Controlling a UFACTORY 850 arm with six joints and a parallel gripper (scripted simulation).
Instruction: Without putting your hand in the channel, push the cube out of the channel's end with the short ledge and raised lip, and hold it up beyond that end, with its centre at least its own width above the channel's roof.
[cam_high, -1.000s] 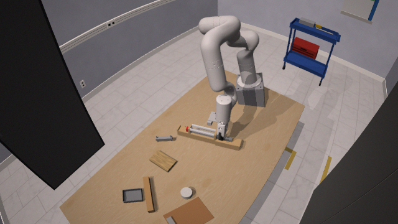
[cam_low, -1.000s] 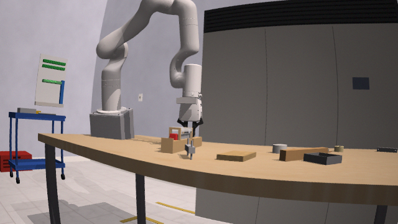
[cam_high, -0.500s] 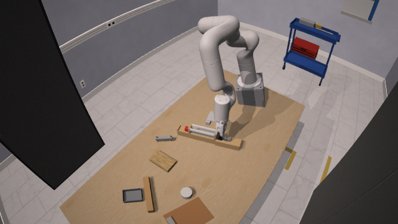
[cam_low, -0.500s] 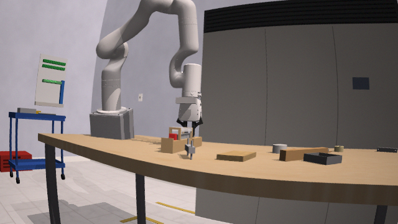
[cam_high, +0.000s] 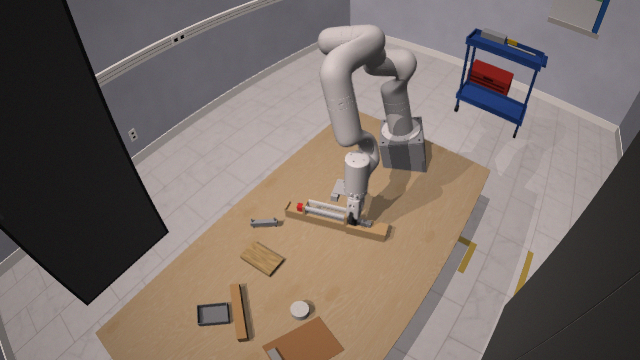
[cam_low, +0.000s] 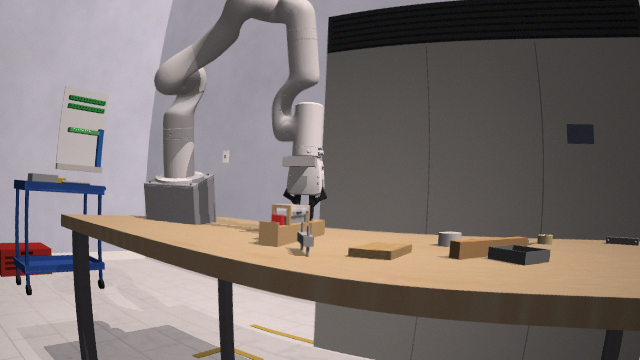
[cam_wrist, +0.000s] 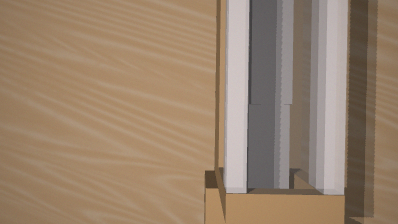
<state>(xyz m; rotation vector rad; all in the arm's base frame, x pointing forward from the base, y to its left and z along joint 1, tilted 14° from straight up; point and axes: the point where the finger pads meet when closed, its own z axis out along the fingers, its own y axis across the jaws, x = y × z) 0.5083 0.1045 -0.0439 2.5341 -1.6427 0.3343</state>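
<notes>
The grey push rod is 10 mm below my hand. Also, from my hand: red cube (90 mm ahead, 200 mm to the right, 10 mm below); channel (40 mm ahead, 100 mm to the right, 10 mm below); grey t-shaped tool (230 mm ahead, 280 mm to the right, 40 mm below).
</notes>
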